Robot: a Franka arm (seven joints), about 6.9 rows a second.
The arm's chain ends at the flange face. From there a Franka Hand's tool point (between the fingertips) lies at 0.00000 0.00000 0.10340 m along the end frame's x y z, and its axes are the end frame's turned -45 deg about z.
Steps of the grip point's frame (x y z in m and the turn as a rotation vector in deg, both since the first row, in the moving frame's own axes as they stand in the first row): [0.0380, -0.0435, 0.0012, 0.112, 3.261, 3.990]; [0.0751, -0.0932, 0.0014, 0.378, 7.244, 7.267]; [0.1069, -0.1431, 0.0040, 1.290, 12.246, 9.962]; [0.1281, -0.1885, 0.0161, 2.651, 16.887, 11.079]
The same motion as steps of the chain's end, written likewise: [-0.0081, -0.0535, 0.0014, 2.385, 2.227, 3.990]; [-0.0221, -0.1099, 0.0022, 5.390, 4.855, 7.267]; [-0.0409, -0.1609, 0.0064, 9.571, 7.747, 9.962]; [-0.0629, -0.2012, 0.0207, 13.815, 10.066, 11.079]
